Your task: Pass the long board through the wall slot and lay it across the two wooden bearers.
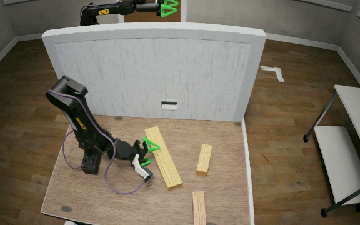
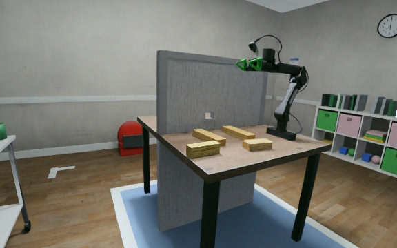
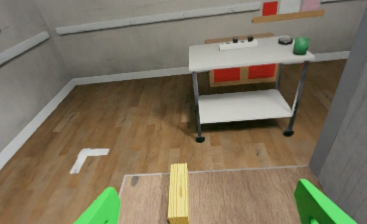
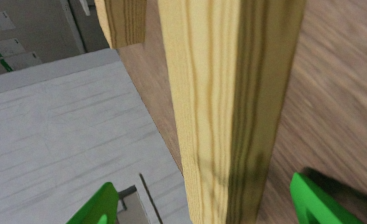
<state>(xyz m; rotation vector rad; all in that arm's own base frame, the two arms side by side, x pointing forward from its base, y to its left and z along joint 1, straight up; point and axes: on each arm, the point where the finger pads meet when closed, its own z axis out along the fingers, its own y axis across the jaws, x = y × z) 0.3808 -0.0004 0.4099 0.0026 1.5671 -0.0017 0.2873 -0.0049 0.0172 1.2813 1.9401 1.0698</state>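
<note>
Now: the long board 4 cm below my right hand, 3 cm ahead of it and 1 cm to the left of it.
</note>
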